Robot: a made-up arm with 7 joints.
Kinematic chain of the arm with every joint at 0, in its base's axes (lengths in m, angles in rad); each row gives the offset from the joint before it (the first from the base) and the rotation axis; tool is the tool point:
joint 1: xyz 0 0 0.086 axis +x
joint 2: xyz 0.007 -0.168 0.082 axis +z
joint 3: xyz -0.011 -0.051 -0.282 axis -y
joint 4: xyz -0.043 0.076 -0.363 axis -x
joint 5: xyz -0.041 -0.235 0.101 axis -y
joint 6: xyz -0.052 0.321 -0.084 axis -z
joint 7: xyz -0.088 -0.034 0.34 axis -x
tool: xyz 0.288 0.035 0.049
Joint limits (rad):
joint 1: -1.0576..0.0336
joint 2: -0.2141..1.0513
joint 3: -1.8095..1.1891
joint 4: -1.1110..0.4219
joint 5: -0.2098..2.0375
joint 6: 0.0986..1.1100
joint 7: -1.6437..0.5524
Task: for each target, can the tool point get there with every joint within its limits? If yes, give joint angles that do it. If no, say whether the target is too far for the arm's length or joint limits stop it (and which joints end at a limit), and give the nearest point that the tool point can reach.
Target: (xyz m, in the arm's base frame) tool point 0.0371 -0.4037 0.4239
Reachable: yes | joints -0.8992 0.4694 -1.4851 -0.7845 0.3288 0.5826 -0.9509
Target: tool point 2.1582 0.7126 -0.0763
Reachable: no: too far | nearest point 0.4586 -0.1083 -0.2329 | short by 1.894 m
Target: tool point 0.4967 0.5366 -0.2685
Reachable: no: joint limits stop it (at a limit: joint 1, joint 4, joint 5, joint 6, joint 7) | nearest point 0.1659 0.0653 -0.1711 | short by 0.584 m
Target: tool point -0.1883 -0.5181 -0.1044
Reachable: yes | joints -0.3757 0.7291 0.3196 -0.0099 1.1202 0.8705 -0.2275
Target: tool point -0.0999 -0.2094 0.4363
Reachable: yes | joints -0.7862 0.8924 -1.2204 -0.1273 1.4233 0.3305 -1.4429
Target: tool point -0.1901 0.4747 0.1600
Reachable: no: joint limits stop it (at a limit: joint 1, joint 2, joint 3, joint 4, joint 5, joint 6) | nearest point -0.1667 0.2439 0.2114 | short by 0.238 m
